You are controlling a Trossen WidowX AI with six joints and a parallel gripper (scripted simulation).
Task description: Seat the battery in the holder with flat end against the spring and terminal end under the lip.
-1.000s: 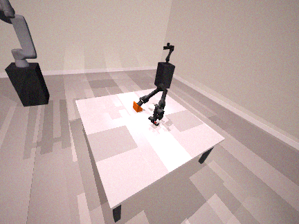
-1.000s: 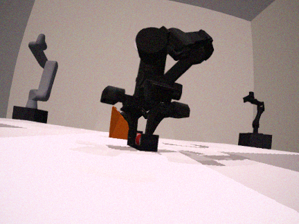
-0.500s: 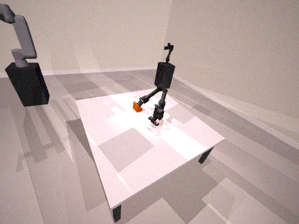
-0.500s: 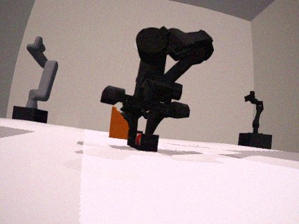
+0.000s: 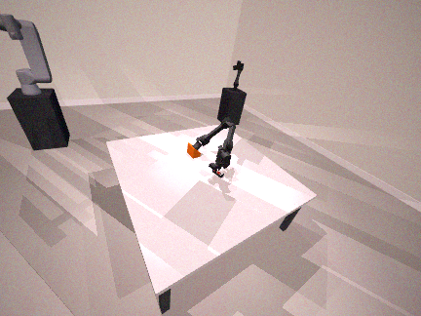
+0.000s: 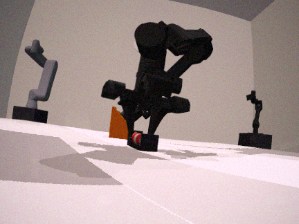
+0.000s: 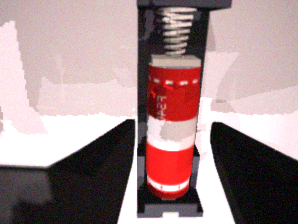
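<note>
Now: the white battery right at my gripper tip.
</note>
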